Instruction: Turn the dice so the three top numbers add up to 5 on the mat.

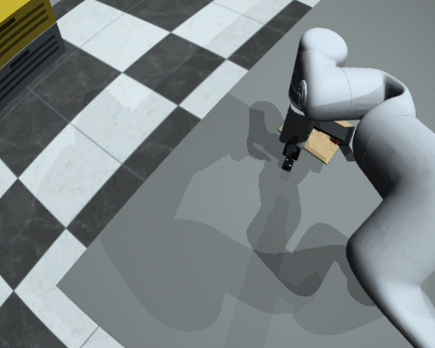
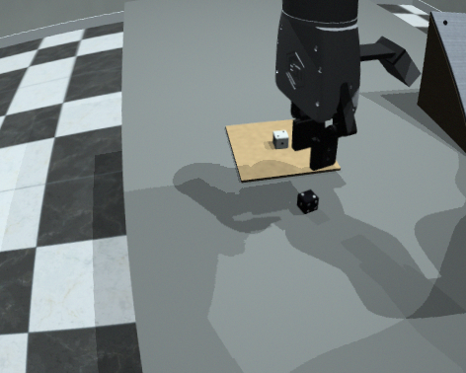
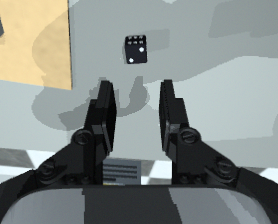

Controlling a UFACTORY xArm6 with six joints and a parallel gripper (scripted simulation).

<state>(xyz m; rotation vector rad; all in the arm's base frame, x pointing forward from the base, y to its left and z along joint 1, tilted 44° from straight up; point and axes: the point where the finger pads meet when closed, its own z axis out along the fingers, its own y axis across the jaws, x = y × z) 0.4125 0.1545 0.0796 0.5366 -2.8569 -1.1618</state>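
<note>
Now: hand 9 cm above the black die. Also, from my hand: red die: 14 cm to the right, 8 cm below, 4 cm behind; white die: 14 cm to the right, 8 cm below, 1 cm ahead; tan mat: 14 cm to the right, 10 cm below, 1 cm ahead.
</note>
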